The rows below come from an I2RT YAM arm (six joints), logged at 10 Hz.
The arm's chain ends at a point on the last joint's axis. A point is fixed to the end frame.
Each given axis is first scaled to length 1.
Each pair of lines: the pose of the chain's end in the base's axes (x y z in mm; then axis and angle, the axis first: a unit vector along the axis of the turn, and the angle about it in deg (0 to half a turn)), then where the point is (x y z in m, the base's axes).
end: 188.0 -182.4 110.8 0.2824 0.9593 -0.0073 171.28
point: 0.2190 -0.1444 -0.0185
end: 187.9 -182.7 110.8 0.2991 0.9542 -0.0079 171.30
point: 0.2203 -0.1456 -0.0184
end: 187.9 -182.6 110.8 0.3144 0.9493 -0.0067 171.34
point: 0.2216 -0.1460 -0.0182
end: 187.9 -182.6 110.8 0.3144 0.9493 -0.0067 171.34
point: 0.2216 -0.1460 -0.0182
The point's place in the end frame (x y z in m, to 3 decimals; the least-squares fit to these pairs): 0.014 0.045 0.130
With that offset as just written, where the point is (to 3 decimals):
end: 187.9 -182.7 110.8 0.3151 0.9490 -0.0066 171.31
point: 0.222 -0.146 -0.018
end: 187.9 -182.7 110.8 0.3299 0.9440 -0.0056 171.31
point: 0.223 -0.147 -0.018
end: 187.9 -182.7 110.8 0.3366 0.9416 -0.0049 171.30
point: 0.224 -0.147 -0.018
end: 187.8 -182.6 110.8 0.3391 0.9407 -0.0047 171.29
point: 0.224 -0.147 -0.018
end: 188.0 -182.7 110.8 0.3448 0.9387 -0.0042 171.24
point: 0.225 -0.147 -0.018
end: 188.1 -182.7 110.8 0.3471 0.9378 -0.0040 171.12
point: 0.225 -0.147 -0.018
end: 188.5 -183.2 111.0 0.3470 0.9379 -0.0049 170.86
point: 0.226 -0.148 -0.017
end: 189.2 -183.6 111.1 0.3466 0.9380 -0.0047 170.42
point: 0.228 -0.149 -0.017
